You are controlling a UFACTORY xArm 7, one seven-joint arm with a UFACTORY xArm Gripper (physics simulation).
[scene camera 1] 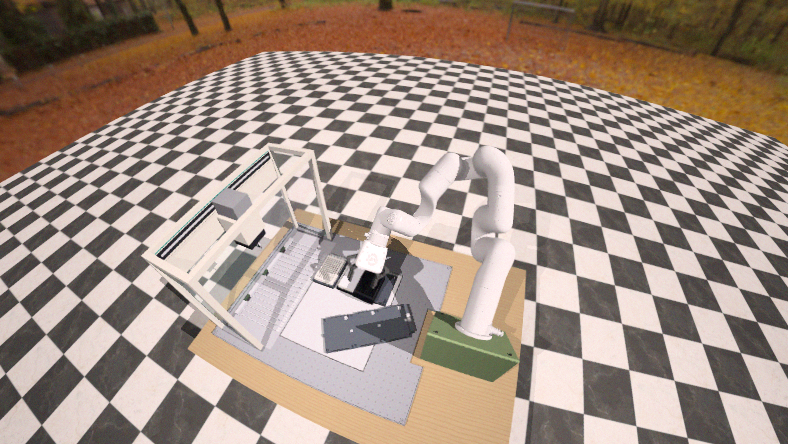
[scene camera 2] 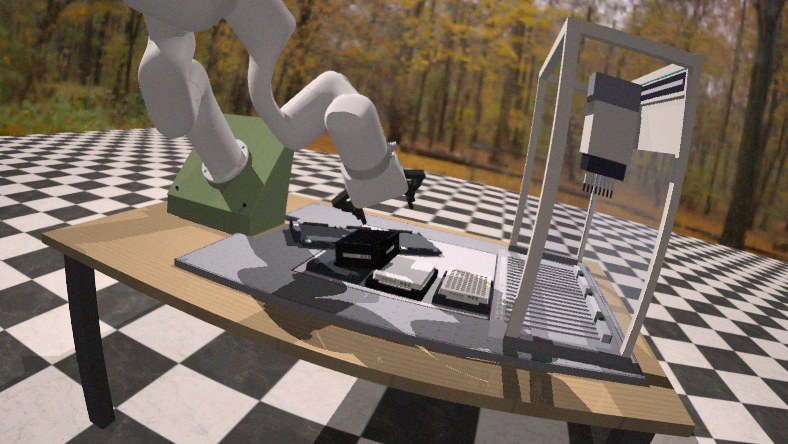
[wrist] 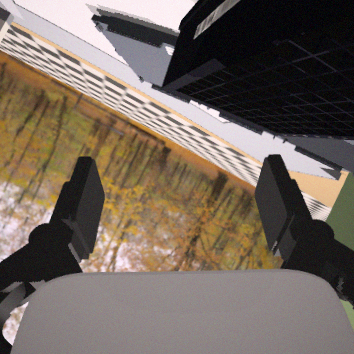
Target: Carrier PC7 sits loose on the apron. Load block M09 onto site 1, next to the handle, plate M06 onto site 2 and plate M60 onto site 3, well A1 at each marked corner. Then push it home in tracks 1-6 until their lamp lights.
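Seen in the pictures: gripper, fingertip midpoint: (scene camera 1: 360,284) (scene camera 2: 386,210) (wrist: 179,174); arm's base at its link origin: (scene camera 1: 473,331) (scene camera 2: 225,161).
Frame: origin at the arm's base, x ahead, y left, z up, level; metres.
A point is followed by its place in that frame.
Note:
The dark slate carrier (scene camera 1: 352,332) @(x 0.381, y 0.151, z -0.115 m) (scene camera 2: 423,243) @(x 0.456, y 0.188, z -0.116 m) (wrist: 134,56) @(x 0.451, y 0.188, z -0.116 m) lies askew on the white apron sheet (scene camera 1: 300,325) @(x 0.572, y 0.227, z -0.126 m), its handle end toward the robot base, with no labware on it. A tall black gridded block (scene camera 1: 366,286) @(x 0.421, y -0.020, z -0.069 m) (scene camera 2: 365,248) @(x 0.441, y -0.100, z -0.070 m) (wrist: 280,65) @(x 0.446, y -0.060, z -0.062 m) stands behind it in scene camera 2's foreground row. Next to it are a low white plate (scene camera 2: 405,274) @(x 0.513, y -0.082, z -0.101 m) on a dark holder and a cream plate with wells (scene camera 1: 330,268) @(x 0.612, y -0.034, z -0.100 m) (scene camera 2: 465,283) @(x 0.611, y -0.042, z -0.101 m). Labels are too small to read. My gripper (scene camera 2: 387,214) @(x 0.426, y 0.005, z -0.021 m) (wrist: 179,174) @(x 0.426, y 0.005, z -0.021 m) is open and empty, tilted, above and beyond the black block. The wrist hides the fingers in scene camera 1.
The grooved track deck (scene camera 1: 267,308) @(x 0.735, y 0.244, z -0.123 m) (scene camera 2: 556,300) has small green-marked blocks at its far end. A cream frame (scene camera 1: 318,193) @(x 0.719, y -0.171, z 0.166 m) (scene camera 2: 543,182) @(x 0.713, y -0.184, z 0.113 m) stands over it, with a pipetting head (scene camera 1: 231,204) @(x 0.782, y 0.137, z 0.333 m) (scene camera 2: 613,126) hanging inside. The green robot base (scene camera 1: 468,352) @(x -0.003, y 0.100, z 0.071 m) (scene camera 2: 220,212) @(x 0.063, y -0.068, z -0.100 m) stands at the opposite end.

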